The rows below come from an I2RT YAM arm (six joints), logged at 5 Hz.
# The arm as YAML. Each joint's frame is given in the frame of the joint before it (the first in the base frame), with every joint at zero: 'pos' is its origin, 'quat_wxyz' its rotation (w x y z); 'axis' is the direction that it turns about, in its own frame. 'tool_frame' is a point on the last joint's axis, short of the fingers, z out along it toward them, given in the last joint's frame.
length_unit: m
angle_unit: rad
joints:
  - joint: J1
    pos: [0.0, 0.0, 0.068]
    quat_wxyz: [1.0, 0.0, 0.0, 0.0]
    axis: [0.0, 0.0, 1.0]
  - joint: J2
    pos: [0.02, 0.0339, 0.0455]
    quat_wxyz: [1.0, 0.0, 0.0, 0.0]
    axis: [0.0, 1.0, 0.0]
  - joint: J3
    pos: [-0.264, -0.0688, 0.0]
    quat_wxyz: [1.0, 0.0, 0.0, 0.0]
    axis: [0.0, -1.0, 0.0]
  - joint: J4
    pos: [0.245, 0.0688, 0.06]
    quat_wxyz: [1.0, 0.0, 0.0, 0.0]
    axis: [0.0, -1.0, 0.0]
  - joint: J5
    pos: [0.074, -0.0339, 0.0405]
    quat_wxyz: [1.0, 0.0, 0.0, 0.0]
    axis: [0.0, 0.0, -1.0]
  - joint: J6
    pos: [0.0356, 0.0, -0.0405]
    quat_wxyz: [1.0, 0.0, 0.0, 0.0]
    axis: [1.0, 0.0, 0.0]
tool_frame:
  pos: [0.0, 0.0, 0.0]
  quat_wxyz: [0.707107, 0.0, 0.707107, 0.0]
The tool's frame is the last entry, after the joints.
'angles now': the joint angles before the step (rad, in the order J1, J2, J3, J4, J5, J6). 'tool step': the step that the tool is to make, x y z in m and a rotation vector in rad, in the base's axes. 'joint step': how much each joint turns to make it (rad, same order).
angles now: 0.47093, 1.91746, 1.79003, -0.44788, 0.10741, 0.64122
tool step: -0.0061, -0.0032, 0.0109, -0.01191, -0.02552, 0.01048
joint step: 0.00006, -0.02893, -0.00274, -0.00620, 0.00309, -0.02447
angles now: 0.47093, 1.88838, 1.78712, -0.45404, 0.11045, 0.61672
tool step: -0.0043, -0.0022, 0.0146, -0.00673, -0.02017, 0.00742
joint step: 0.00011, -0.01529, 0.03210, -0.03061, 0.00163, -0.01685
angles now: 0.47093, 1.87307, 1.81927, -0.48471, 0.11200, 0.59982
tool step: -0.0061, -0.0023, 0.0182, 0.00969, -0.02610, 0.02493
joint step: 0.00003, -0.02019, 0.03635, -0.02733, -0.01996, -0.01531
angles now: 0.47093, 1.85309, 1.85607, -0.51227, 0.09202, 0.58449
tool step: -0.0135, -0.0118, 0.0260, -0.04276, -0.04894, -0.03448
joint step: -0.00598, -0.05058, 0.03079, -0.05225, 0.05369, -0.03976
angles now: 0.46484, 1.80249, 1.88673, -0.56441, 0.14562, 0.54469
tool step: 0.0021, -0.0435, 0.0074, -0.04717, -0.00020, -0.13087
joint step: -0.09489, -0.04616, -0.02013, -0.04128, 0.05204, -0.02158
